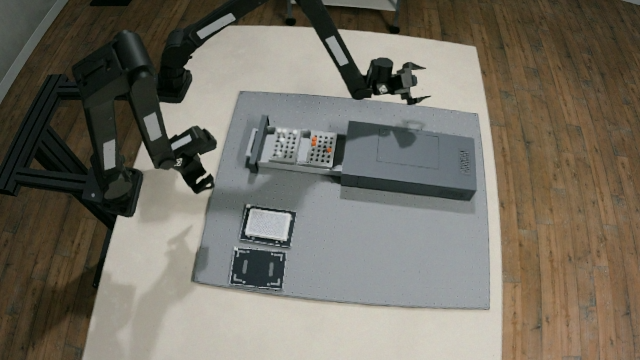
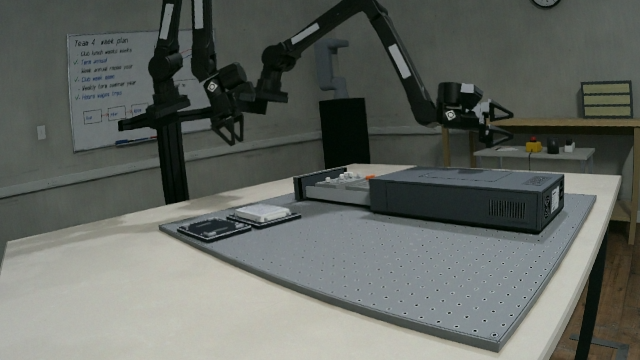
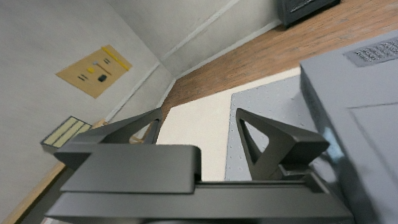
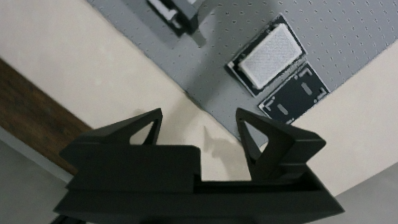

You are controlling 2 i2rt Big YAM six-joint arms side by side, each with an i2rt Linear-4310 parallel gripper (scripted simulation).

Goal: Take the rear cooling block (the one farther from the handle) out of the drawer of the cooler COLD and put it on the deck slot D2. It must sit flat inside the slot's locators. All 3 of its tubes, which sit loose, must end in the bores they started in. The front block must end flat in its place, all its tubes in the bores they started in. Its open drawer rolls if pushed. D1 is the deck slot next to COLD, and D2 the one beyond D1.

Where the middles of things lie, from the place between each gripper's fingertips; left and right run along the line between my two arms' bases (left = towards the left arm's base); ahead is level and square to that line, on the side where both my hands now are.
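My left hand (image 2: 513, 125): 150 mm above the cooling block (image 1: 317, 157), 300 mm past it, 250 mm left of it. From my left hand: drawer (image 1: 265, 133), 150 mm below, 380 mm behind, 260 mm to the right of it; white plate (image 1: 272, 225), 170 mm below, 410 mm behind, 540 mm to the right of it; deck slot D2 (image 1: 257, 274), 180 mm below, 400 mm behind, 680 mm to the right of it.
My right hand (image 2: 237, 143): 190 mm above the deck slot D2, 190 mm short of it, 180 mm left of it. From my right hand: white plate, 170 mm below, 180 mm ahead, 40 mm to the right of it; cooling block, 160 mm below, 290 mm ahead, 240 mm to the left of it; drawer, 150 mm below, 210 mm ahead, 240 mm to the left of it. Going by their middles, white plate nearest to my right hand of the things named here.
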